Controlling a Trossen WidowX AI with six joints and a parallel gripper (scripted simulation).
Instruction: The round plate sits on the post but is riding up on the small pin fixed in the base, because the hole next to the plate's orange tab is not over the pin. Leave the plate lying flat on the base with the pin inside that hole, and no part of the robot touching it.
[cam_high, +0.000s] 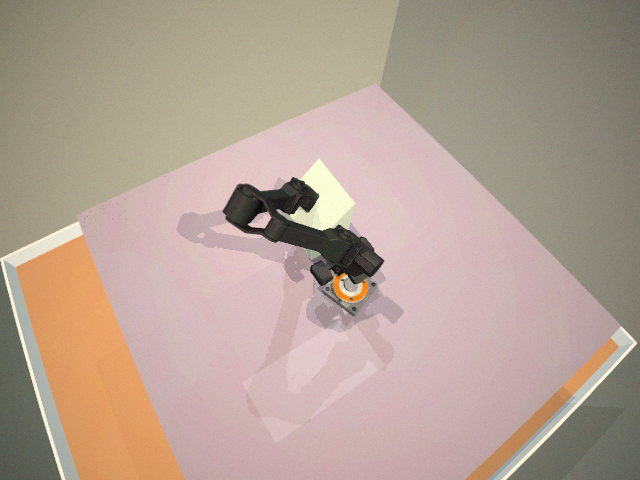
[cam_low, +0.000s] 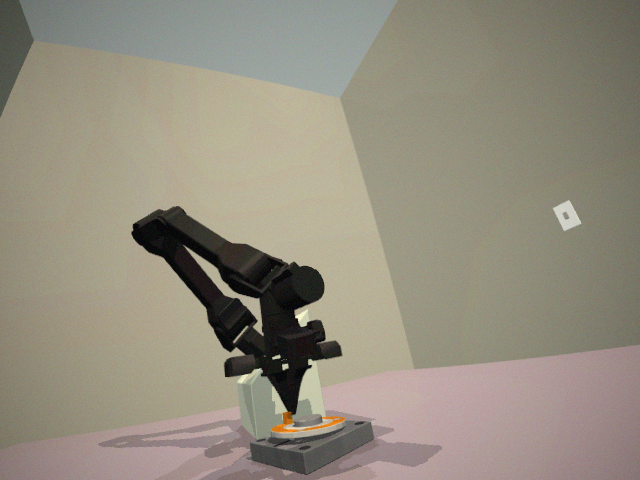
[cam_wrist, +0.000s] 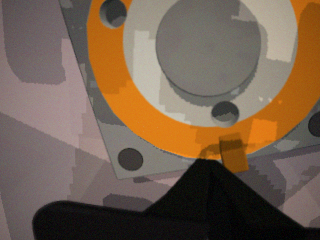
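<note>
My gripper tip is now 3 cm short of the round orange-and-white plate, 1 cm to the left of it and 1 cm above it. Round my gripper tip: square grey base 5 cm ahead, 2 cm below.
</note>
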